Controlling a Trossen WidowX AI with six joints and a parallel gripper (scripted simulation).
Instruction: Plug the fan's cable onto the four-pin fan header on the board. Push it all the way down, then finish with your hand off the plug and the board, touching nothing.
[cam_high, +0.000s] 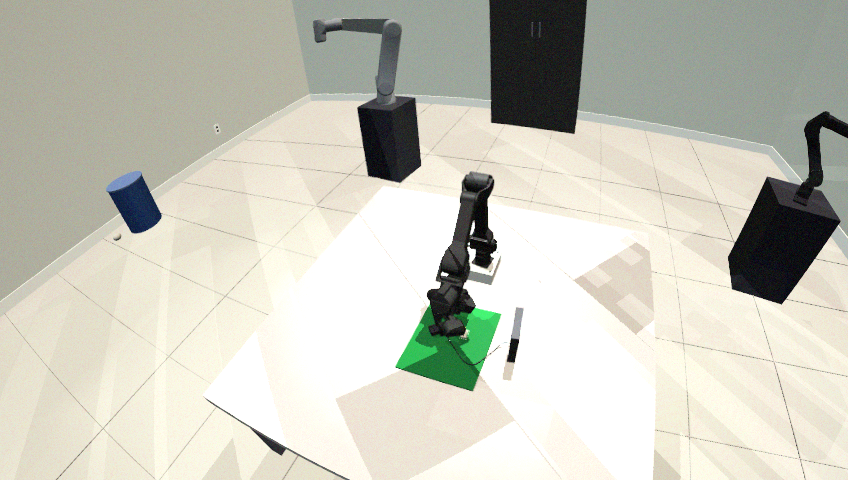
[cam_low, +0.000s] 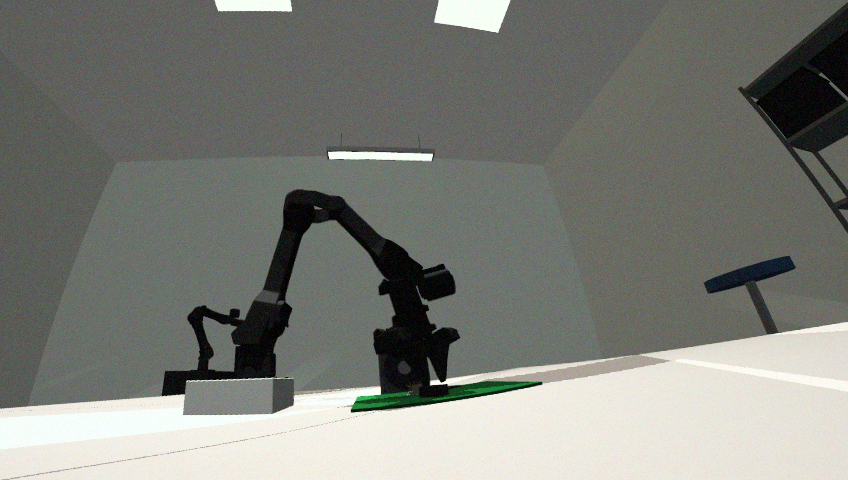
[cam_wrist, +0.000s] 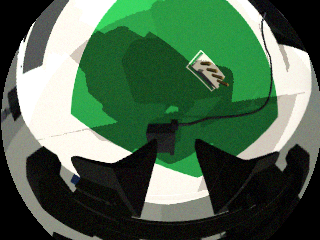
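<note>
My gripper tip is 10 mm past the black plug, 20 mm to the left of it and 10 mm above it. Round my gripper tip: fan: 60 mm behind, 220 mm to the left, 40 mm above; then white four-pin header: 30 mm behind, 70 mm to the left, 20 mm below; then green board: 40 mm to the left, 40 mm below.
</note>
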